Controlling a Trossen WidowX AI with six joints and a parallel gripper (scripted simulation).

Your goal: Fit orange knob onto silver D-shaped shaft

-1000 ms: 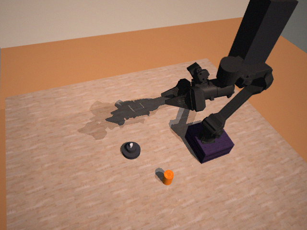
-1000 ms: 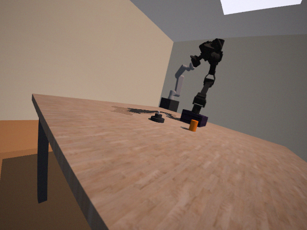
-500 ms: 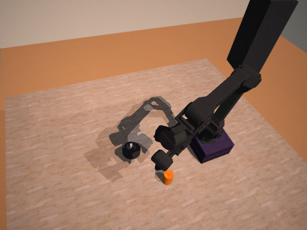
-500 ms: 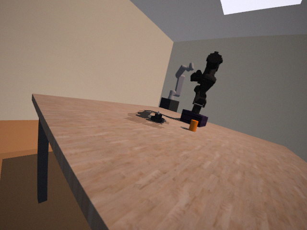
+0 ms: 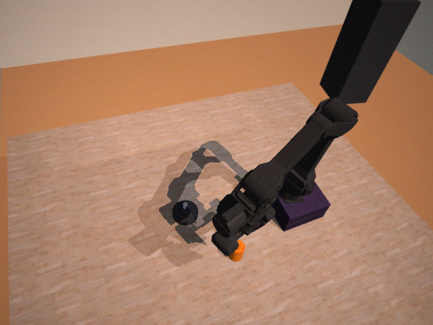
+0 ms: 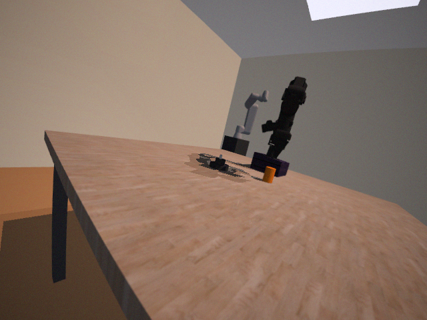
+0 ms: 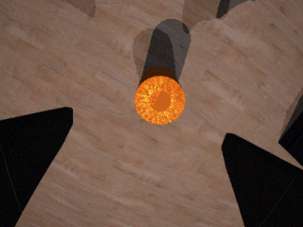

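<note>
Right now the orange knob is 6 cm below my gripper tip. From my gripper tip the other things lie so: round pedestal 12 cm ahead, 18 cm to the right, 8 cm below.
</note>
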